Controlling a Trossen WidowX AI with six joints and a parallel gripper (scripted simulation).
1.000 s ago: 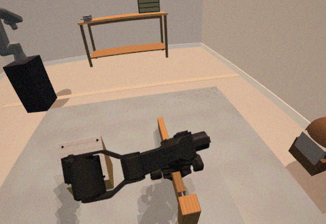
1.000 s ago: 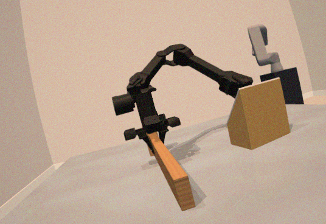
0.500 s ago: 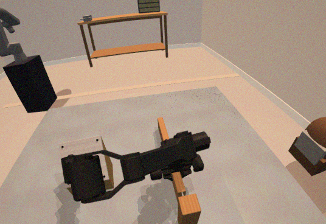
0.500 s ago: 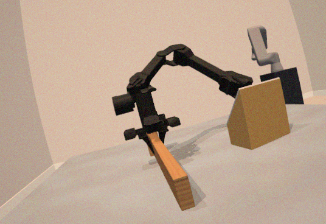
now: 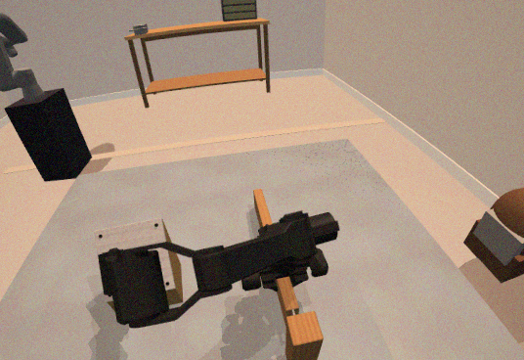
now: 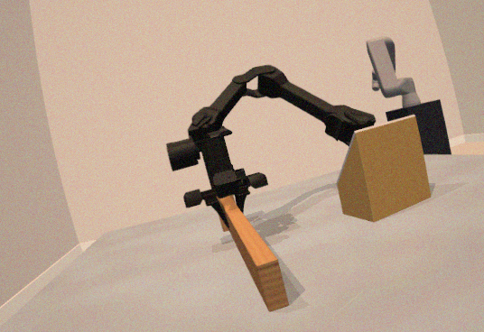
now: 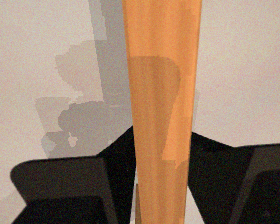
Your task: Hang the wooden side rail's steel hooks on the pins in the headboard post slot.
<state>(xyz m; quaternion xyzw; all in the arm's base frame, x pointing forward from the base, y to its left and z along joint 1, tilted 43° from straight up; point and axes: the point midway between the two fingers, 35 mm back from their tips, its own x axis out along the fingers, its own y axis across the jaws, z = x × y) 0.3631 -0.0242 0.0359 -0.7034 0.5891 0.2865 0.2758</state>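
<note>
Now: the headboard post 10 mm ahead of my gripper tip, 150 mm to the right of it and 40 mm above it.
</note>
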